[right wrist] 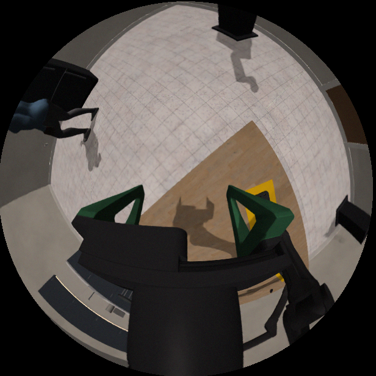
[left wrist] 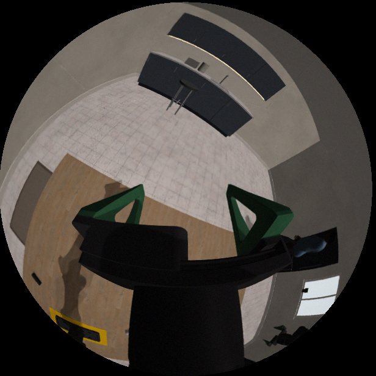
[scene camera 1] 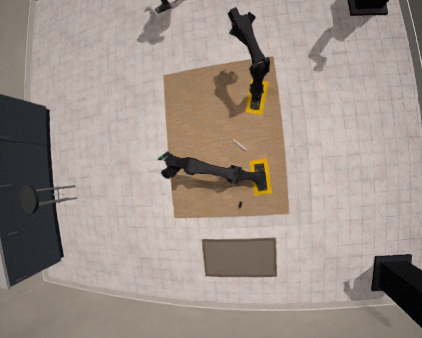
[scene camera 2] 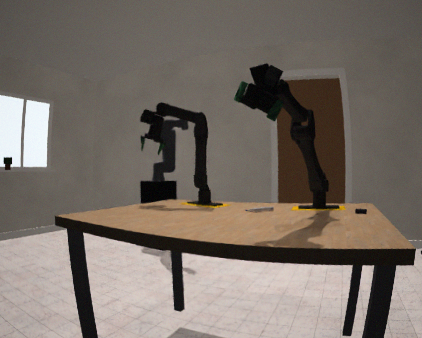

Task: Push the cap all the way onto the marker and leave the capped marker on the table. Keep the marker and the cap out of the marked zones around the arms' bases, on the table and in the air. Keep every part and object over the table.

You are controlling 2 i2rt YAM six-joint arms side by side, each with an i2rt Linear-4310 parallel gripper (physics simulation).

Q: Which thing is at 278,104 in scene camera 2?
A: My left gripper.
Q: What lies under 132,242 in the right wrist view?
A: My right gripper.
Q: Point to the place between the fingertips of my left gripper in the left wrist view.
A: At 185,188
